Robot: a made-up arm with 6 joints.
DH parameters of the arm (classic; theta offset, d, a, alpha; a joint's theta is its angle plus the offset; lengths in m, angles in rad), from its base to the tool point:
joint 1: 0 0.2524 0 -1.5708
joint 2: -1.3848 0 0.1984 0
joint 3: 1.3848 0 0.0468 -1.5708
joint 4: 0 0.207 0 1.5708
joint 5: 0 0 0.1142 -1.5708
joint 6: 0 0.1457 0 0
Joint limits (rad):
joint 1: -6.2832..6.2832
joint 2: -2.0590..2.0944
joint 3: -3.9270..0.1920
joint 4: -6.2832..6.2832
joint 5: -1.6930..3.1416
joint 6: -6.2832..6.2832
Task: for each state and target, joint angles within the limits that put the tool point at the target. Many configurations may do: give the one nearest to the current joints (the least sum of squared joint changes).
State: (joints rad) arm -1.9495 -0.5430 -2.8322 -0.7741 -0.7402 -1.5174
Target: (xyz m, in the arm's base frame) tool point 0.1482 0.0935 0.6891
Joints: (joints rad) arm -1.8477 -0.1683 -2.7176 -0.6854 -0.9617 -1.5174
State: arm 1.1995 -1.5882 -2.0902 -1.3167 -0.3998 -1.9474
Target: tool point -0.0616 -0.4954 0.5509
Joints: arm 1.5867 -1.3914 -2.4624 -1.0659 0.2218 -1.9474
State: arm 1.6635 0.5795 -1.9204 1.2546 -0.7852 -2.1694
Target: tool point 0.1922 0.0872 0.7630
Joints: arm 1.0706 0.0430 -2.4373 1.0183 -0.2707 -2.1694
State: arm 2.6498 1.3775 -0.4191 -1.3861 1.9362 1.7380
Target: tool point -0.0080 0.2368 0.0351
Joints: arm 2.4671 1.2079 -0.8095 -1.6434 2.0099 1.7380
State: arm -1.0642 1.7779 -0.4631 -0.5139 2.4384 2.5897
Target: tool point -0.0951 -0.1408 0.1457
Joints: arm -0.9567 1.5507 -0.6768 -1.1194 2.5413 2.5897
